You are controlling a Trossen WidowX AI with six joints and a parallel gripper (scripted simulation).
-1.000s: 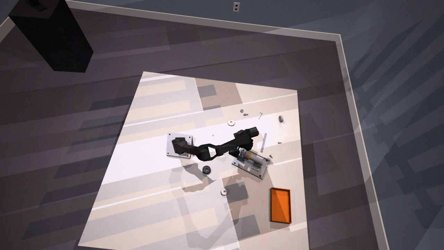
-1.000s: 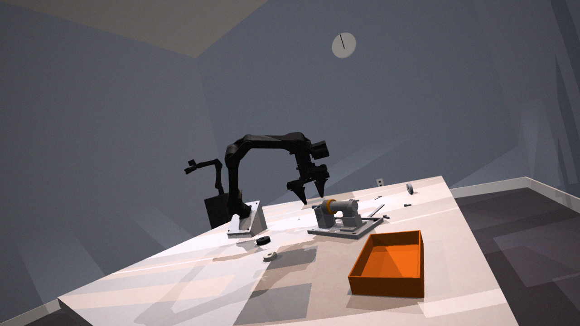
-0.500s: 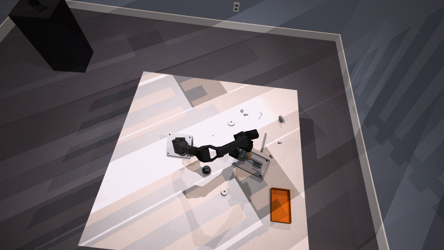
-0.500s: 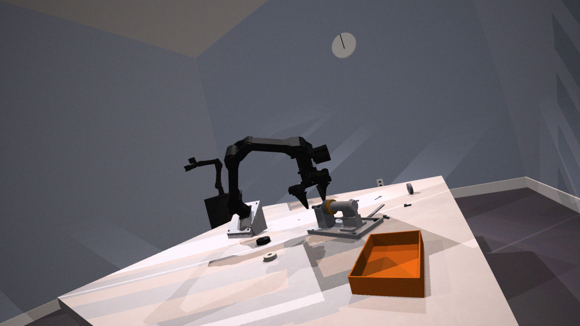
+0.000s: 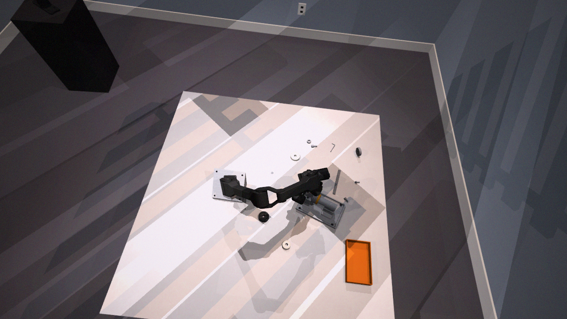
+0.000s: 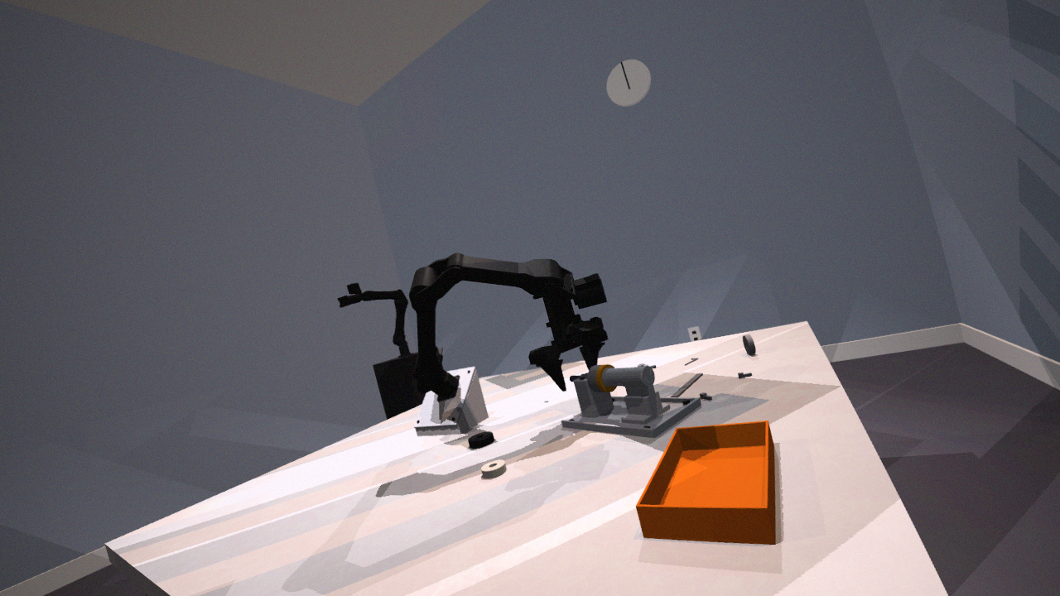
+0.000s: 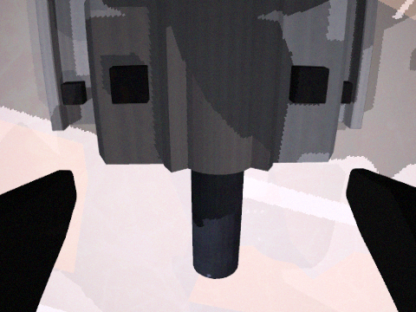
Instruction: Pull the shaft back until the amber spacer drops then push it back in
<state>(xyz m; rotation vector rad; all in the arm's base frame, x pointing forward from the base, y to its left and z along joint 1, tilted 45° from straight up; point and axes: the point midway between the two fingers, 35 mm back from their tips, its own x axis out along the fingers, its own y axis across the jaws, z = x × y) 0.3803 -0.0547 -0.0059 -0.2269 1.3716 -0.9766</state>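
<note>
Now: gripper tip 60 mm short of the dark shaft, 30 mm to the left of it and 10 mm below it. Round my gripper tip: amber spacer (80 mm ahead, 40 mm to the right, 10 mm above); then grey bar (200 mm ahead, 110 mm to the left, 60 mm below); then grey shaft fixture (110 mm ahead, 50 mm to the right, 20 mm below).
</note>
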